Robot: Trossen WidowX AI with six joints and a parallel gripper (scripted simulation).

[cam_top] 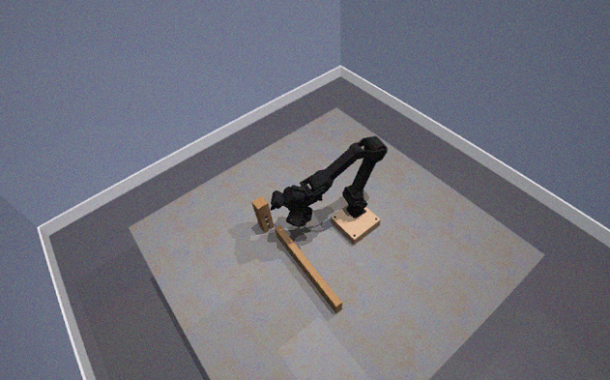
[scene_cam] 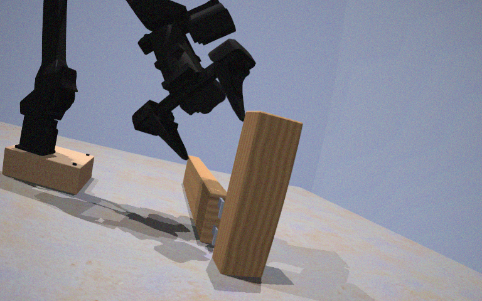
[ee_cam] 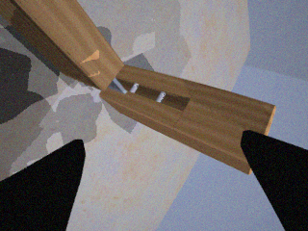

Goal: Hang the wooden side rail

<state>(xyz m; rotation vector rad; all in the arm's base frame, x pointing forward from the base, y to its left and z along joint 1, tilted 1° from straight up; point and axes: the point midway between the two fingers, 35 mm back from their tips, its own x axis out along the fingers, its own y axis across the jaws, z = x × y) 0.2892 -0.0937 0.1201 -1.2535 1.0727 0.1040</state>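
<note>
My gripper tip is now 5 cm short of the headboard post, 6 cm to the left of it and 5 cm above it.
</note>
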